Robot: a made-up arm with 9 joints. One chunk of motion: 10 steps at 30 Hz.
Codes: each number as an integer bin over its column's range. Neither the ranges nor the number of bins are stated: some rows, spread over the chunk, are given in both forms.
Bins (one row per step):
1: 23 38 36 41 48 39 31 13 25
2: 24 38 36 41 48 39 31 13 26
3: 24 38 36 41 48 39 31 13 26
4: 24 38 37 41 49 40 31 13 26
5: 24 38 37 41 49 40 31 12 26
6: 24 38 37 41 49 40 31 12 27
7: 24 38 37 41 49 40 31 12 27
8: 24 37 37 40 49 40 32 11 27
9: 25 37 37 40 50 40 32 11 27
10: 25 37 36 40 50 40 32 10 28
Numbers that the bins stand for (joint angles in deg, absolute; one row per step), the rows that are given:
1: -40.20 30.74 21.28 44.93 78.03 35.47 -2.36 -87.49 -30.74
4: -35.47 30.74 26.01 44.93 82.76 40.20 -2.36 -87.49 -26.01
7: -35.47 30.74 26.01 44.93 82.76 40.20 -2.36 -92.22 -21.28
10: -30.74 26.01 21.28 40.20 87.49 40.20 2.36 -101.68 -16.55
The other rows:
2: -35.47 30.74 21.28 44.93 78.03 35.47 -2.36 -87.49 -26.01
3: -35.47 30.74 21.28 44.93 78.03 35.47 -2.36 -87.49 -26.01
5: -35.47 30.74 26.01 44.93 82.76 40.20 -2.36 -92.22 -26.01
6: -35.47 30.74 26.01 44.93 82.76 40.20 -2.36 -92.22 -21.28
8: -35.47 26.01 26.01 40.20 82.76 40.20 2.36 -96.95 -21.28
9: -30.74 26.01 26.01 40.20 87.49 40.20 2.36 -96.95 -21.28

